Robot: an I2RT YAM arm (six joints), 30 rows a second.
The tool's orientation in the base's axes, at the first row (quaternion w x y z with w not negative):
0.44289 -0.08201 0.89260 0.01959
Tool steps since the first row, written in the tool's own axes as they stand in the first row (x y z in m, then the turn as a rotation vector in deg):
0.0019 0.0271 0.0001 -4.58 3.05 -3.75
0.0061 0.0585 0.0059 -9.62 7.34 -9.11
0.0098 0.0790 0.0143 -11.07 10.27 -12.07
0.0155 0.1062 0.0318 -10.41 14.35 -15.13
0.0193 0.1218 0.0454 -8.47 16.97 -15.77
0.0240 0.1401 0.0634 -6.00 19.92 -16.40
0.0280 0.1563 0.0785 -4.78 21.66 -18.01
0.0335 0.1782 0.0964 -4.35 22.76 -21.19
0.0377 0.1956 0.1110 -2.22 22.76 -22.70
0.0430 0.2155 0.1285 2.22 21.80 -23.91
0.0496 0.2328 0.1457 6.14 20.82 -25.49
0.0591 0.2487 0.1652 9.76 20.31 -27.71
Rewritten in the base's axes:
-0.0055 0.0265 -0.0026 -0.73 3.19 5.80
-0.0086 0.0575 -0.0106 -2.66 7.50 12.89
-0.0075 0.0782 -0.0194 -4.61 10.25 15.73
-0.0016 0.1061 -0.0356 -8.08 13.86 16.91
0.0043 0.1225 -0.0475 -10.16 16.12 15.66
0.0127 0.1418 -0.0628 -12.61 18.65 13.97
0.0196 0.1589 -0.0758 -14.89 20.03 13.91
0.0268 0.1817 -0.0918 -17.83 20.72 15.46
0.0330 0.1999 -0.1047 -20.28 20.28 14.68
0.0403 0.2207 -0.1202 -23.72 18.63 11.93
0.0471 0.2388 -0.1366 -27.13 16.99 9.81
0.0542 0.2553 -0.1566 -30.95 15.78 8.30

